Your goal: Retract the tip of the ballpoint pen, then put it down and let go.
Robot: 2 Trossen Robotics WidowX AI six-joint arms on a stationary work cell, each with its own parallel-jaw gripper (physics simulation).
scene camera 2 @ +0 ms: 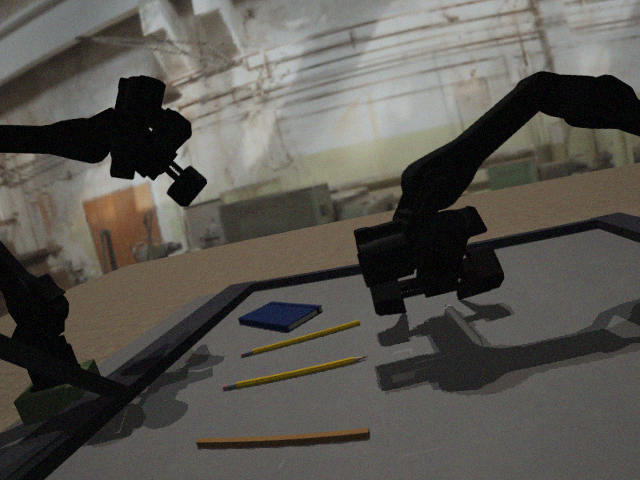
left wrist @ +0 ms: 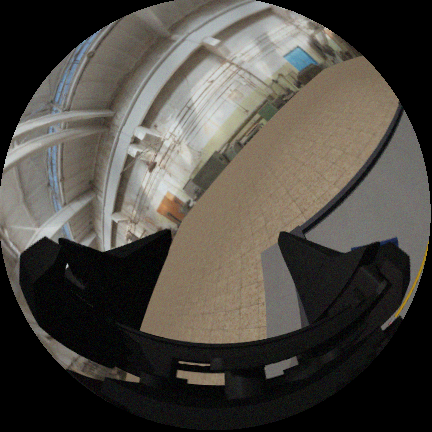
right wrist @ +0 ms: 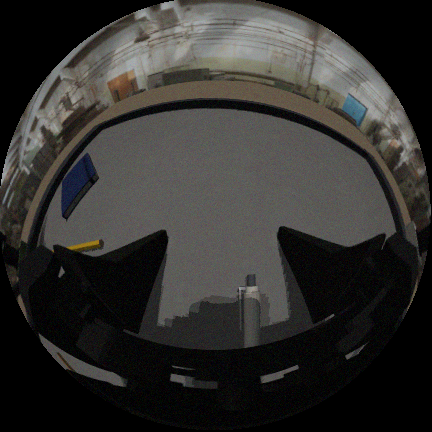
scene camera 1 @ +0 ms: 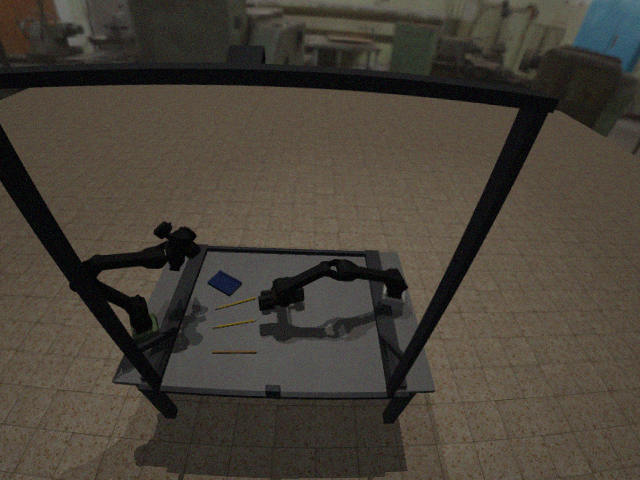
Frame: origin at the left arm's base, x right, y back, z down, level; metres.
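Seen in the pictures: left gripper, fingertip midpoint: [scene camera 2: 172, 167] [left wrist: 226, 236]; right gripper, fingertip midpoint: [scene camera 2: 431, 303] [right wrist: 223, 234]; left arm's base, origin of the base link: [scene camera 1: 143, 325]; right arm's base, origin of the base link: [scene camera 1: 394, 292].
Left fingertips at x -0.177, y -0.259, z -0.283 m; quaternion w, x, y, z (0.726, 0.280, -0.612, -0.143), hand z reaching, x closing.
Note:
Pixels of each thing's top centre, then the offset from my left fingertips to it.
- light grey ballpoint pen, middle of its top: [right wrist: 251, 366] [scene camera 2: 461, 318] dx +0.366, dy -0.311, dz +0.310 m
- blue book, middle of its top: [scene camera 2: 278, 312] [right wrist: 74, 177] [scene camera 1: 224, 282] dx +0.081, dy -0.121, dz +0.311 m
- orange stick, middle of its top: [scene camera 2: 276, 437] [scene camera 1: 234, 351] dx +0.439, dy -0.036, dz +0.316 m
The light grey ballpoint pen [scene camera 2: 464, 325] [right wrist: 251, 317] lies on the table below my right gripper. Its dark button and clip end points away in the right wrist view, a little right of centre between the fingers. Its other end is hidden there behind the gripper body, and I cannot tell whether the writing tip is out. My right gripper [scene camera 1: 281, 299] [scene camera 2: 436, 297] [right wrist: 223, 234] is open and empty, above the table and the pen. My left gripper [scene camera 1: 185, 258] [scene camera 2: 155, 178] [left wrist: 226, 236] is open and empty, raised high near the table's far left corner.
A blue book [scene camera 1: 224, 283] [scene camera 2: 279, 316] [right wrist: 77, 186] lies at the back left. One yellow pencil [scene camera 1: 235, 303] [scene camera 2: 305, 338] and another yellow pencil [scene camera 1: 234, 324] [scene camera 2: 294, 374] lie in front of it. An orange stick [scene camera 1: 234, 352] [scene camera 2: 284, 439] lies nearest the front. Dark frame posts stand around the table.

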